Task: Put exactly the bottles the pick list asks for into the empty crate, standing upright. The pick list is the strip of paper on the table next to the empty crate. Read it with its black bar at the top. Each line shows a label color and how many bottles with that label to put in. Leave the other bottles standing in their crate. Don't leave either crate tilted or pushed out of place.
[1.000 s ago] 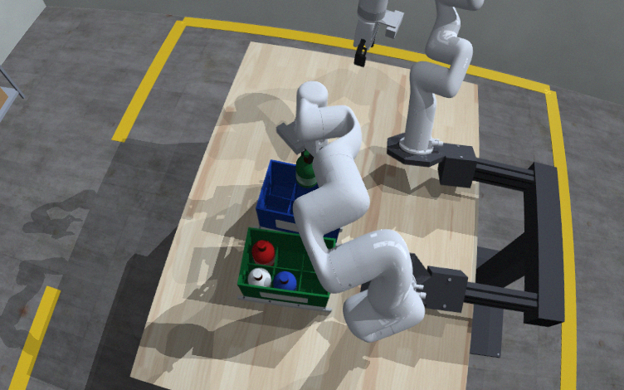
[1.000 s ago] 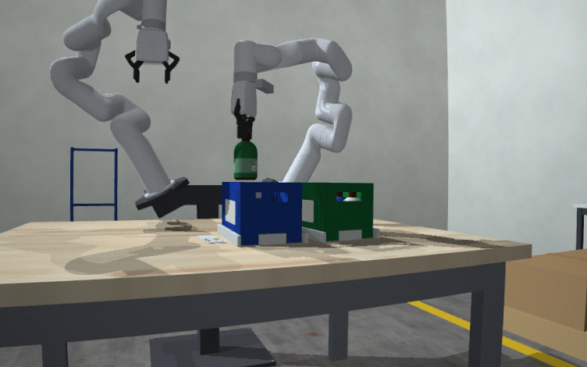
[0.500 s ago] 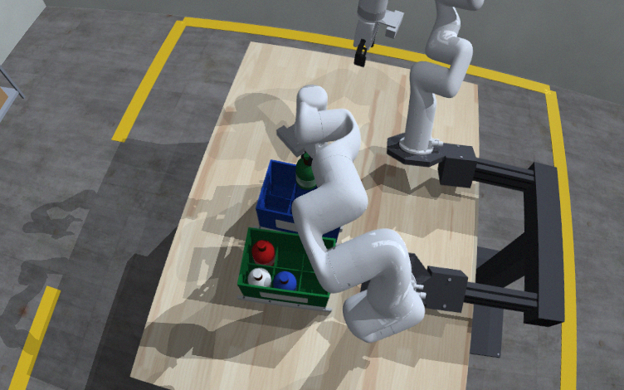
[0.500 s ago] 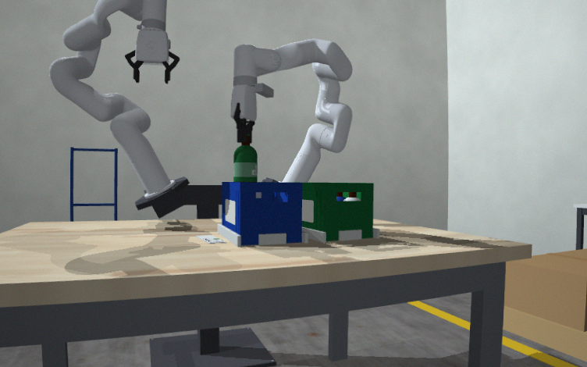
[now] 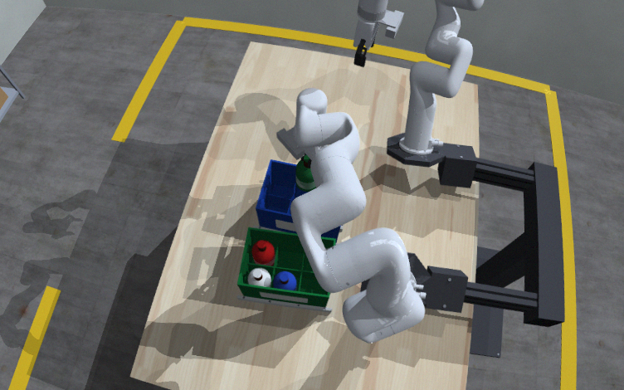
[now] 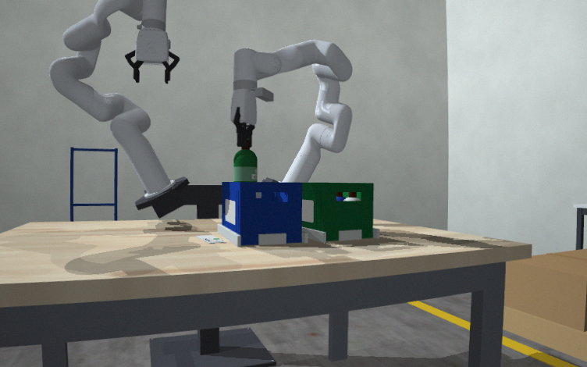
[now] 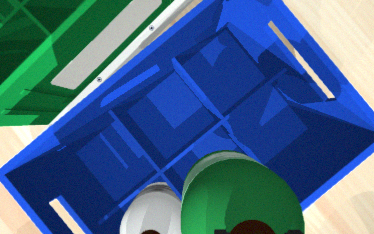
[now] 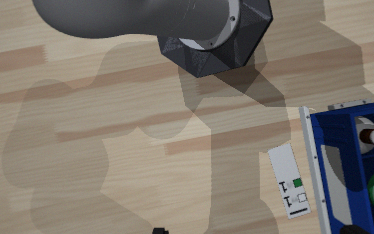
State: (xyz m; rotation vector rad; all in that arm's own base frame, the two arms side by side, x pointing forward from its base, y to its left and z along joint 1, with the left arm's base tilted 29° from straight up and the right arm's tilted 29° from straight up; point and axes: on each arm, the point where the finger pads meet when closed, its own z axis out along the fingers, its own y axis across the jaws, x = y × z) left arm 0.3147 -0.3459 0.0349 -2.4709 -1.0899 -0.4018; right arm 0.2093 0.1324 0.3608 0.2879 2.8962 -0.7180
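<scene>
The green bottle is 7 cm below my left hand. Also, from my left hand: red bottle: 25 cm to the left, 22 cm below, 9 cm ahead; then blue crate: 22 cm below, 5 cm to the left; then pick list: 30 cm below, 11 cm to the right, 1 cm ahead.
</scene>
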